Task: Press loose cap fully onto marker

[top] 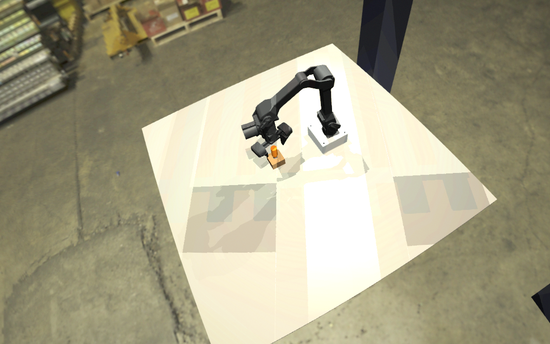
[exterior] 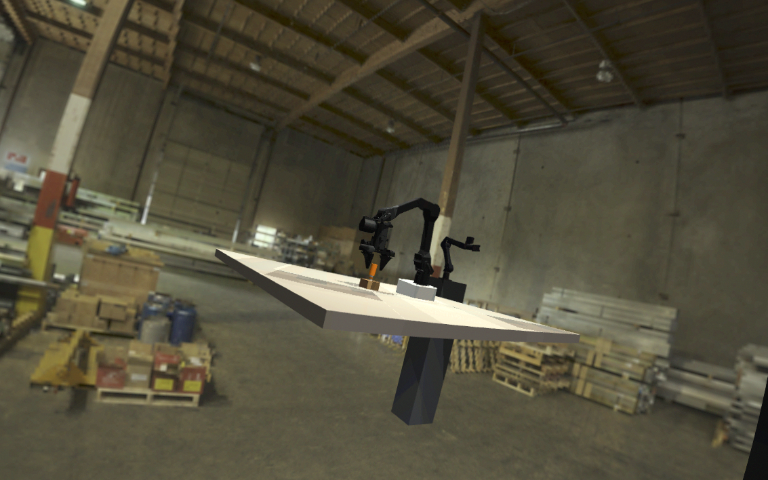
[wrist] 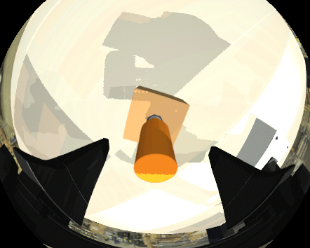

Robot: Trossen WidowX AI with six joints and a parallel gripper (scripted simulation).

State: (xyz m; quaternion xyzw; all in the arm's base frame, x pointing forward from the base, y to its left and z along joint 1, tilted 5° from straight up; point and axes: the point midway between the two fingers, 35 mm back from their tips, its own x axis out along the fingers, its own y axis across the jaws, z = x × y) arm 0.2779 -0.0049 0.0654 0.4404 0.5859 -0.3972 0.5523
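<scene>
Now: gripper tip right at the orange cap. Round my gripper tip: holder block (1 cm ahead, 7 cm below).
</scene>
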